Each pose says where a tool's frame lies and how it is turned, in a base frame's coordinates. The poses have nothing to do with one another.
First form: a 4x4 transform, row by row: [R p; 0 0 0 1], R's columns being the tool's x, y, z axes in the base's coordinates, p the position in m. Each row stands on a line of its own.
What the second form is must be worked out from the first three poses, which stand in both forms.
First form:
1:
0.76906 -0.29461 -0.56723 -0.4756
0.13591 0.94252 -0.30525 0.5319
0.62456 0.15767 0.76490 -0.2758
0 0 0 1
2:
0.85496 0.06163 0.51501 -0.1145
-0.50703 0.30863 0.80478 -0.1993
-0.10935 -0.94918 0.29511 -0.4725
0 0 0 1
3:
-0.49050 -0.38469 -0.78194 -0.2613
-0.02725 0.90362 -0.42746 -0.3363
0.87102 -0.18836 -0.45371 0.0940
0 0 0 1
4:
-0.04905 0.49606 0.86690 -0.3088
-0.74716 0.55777 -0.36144 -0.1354
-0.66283 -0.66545 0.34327 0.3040
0 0 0 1
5:
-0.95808 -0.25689 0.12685 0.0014
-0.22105 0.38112 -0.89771 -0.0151
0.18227 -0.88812 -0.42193 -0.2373
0 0 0 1
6:
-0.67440 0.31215 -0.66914 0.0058
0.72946 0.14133 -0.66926 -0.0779
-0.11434 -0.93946 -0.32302 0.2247
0 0 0 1
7:
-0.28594 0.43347 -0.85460 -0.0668
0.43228 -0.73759 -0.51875 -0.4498
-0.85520 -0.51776 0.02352 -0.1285
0 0 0 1
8:
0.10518 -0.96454 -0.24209 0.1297
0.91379 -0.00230 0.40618 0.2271
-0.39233 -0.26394 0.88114 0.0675
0 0 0 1
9:
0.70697 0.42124 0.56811 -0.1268
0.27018 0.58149 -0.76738 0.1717
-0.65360 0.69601 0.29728 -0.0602
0 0 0 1
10:
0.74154 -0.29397 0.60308 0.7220
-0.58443 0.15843 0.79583 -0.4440
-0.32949 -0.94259 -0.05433 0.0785
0 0 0 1
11:
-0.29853 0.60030 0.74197 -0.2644
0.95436 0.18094 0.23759 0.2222
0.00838 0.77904 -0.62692 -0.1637
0 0 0 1
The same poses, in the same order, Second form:
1: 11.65 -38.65 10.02 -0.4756 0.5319 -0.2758
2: -72.73 6.28 -30.67 -0.1145 -0.1993 -0.4725
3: -157.45 -60.58 -176.82 -0.2613 -0.3363 0.0940
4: -62.71 41.52 -93.76 -0.3088 -0.1354 0.3040
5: -115.41 -10.50 -167.01 0.0014 -0.0151 -0.2373
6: -108.97 6.57 132.75 0.0058 -0.0779 0.2247
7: -87.40 58.78 123.48 -0.0668 -0.4498 -0.1285
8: -16.68 23.10 83.43 0.1297 0.2271 0.0675
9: 66.87 40.81 20.92 -0.1268 0.1717 -0.0602
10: -93.30 19.24 -38.24 0.7220 -0.4440 0.0785
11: 128.82 -0.48 107.37 -0.2644 0.2222 -0.1637
